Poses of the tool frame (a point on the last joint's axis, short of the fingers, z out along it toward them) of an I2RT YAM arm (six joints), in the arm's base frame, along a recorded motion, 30 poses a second.
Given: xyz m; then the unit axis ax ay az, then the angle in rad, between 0 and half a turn.
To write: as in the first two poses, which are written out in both.
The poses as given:
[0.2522, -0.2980, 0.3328, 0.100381, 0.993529, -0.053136, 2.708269]
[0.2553, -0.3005, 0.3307, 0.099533, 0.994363, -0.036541, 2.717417]
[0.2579, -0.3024, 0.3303, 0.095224, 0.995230, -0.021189, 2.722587]
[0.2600, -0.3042, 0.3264, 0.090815, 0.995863, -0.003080, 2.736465]
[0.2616, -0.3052, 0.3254, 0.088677, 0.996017, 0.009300, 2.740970]
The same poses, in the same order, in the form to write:
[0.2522, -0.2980, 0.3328, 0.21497, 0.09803, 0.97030, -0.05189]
[0.2553, -0.3005, 0.3307, 0.21050, 0.09730, 0.97208, -0.03572]
[0.2579, -0.3024, 0.3303, 0.20797, 0.09314, 0.97347, -0.02073]
[0.2600, -0.3042, 0.3264, 0.20118, 0.08896, 0.97550, -0.00302]
[0.2616, -0.3052, 0.3254, 0.19897, 0.08690, 0.97610, 0.00911]

